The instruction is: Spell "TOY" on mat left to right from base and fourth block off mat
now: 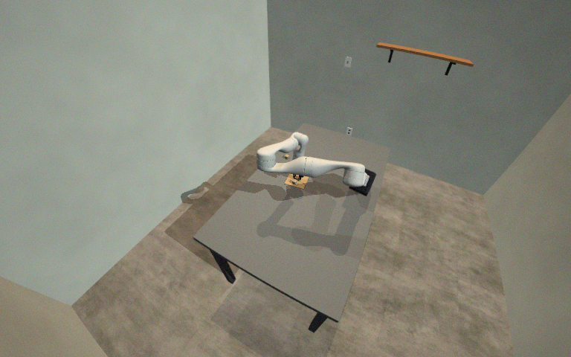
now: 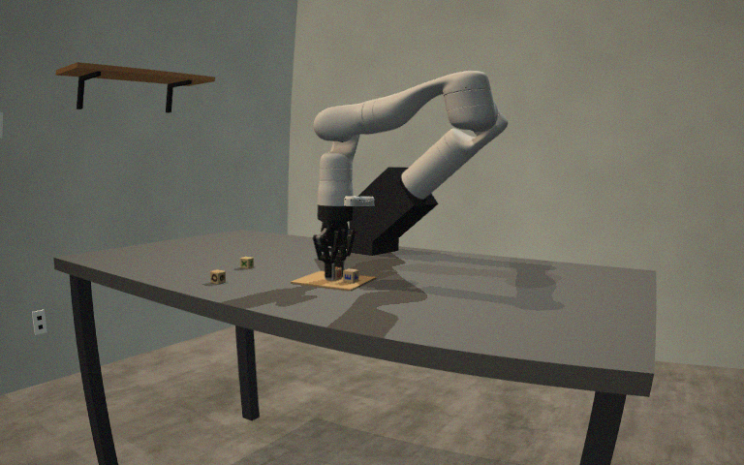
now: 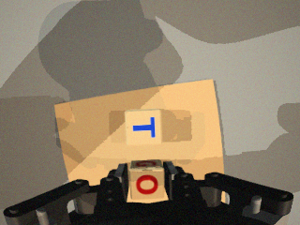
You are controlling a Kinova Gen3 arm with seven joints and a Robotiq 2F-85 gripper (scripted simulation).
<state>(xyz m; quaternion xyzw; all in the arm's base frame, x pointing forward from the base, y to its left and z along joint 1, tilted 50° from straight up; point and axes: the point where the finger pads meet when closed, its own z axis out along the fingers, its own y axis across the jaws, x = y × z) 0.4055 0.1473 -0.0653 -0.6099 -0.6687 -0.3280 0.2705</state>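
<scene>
Right now my hand is 1 cm above the block. From my hand the other things lie so: tan mat (2 cm below).
</scene>
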